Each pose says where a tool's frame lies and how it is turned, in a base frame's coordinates. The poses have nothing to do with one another.
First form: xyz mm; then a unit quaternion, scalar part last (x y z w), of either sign.
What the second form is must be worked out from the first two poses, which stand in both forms.
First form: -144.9, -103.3, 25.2, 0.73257, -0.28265, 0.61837, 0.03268
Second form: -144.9, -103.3, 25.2, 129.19, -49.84, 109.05
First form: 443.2, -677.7, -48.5, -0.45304, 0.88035, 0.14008, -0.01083
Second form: 443.2, -677.7, -48.5, 80.99, -157.38, -25.04
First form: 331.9, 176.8, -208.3, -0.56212, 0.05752, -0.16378, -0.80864
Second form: 331.9, 176.8, -208.3, 68.87, -7.05, 20.06
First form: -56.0, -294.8, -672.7, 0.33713, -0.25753, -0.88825, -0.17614
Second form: -56.0, -294.8, -672.7, -54.70, 41.78, 144.12
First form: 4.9, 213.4, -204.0, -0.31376, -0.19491, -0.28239, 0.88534
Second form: 4.9, 213.4, -204.0, -37.39, -23.23, -33.66
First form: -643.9, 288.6, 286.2, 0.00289, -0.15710, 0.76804, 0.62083
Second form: -643.9, 288.6, 286.2, 0.38, -20.69, 101.15
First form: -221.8, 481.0, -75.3, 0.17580, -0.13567, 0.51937, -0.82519
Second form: -221.8, 481.0, -75.3, -21.41, 16.52, -63.25
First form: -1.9, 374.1, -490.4, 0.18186, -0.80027, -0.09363, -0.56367
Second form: -1.9, 374.1, -490.4, -24.52, 107.91, 12.63
